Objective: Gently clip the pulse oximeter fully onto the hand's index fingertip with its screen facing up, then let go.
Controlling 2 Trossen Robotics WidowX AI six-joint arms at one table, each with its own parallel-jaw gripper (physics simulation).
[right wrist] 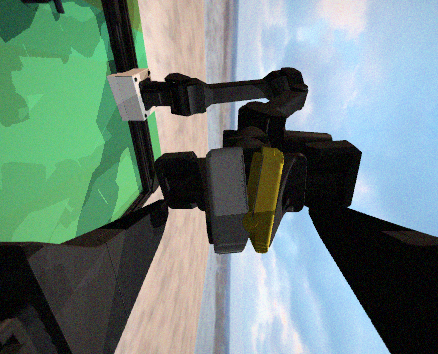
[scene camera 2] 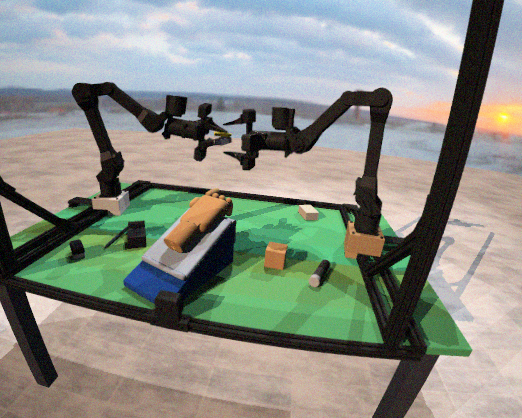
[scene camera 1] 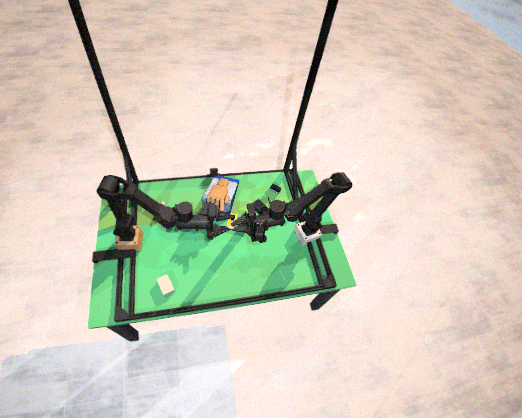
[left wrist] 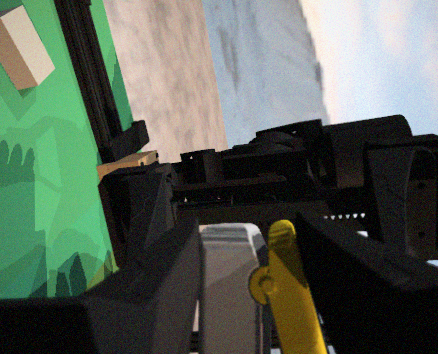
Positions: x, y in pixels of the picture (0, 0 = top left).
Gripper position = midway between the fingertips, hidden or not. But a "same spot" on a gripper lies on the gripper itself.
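My left gripper is visible in the right wrist view [237, 240], in scene camera 1 [231, 227], in scene camera 2 and in the left wrist view. On my left gripper, [left wrist: 154, 296] and [scene camera 2: 213, 139] are the same spot. My right gripper is visible in scene camera 2 [223, 138], in the right wrist view [237, 205], in the left wrist view and in scene camera 1. On my right gripper, [left wrist: 394, 190] and [scene camera 1: 223, 219] are the same spot.
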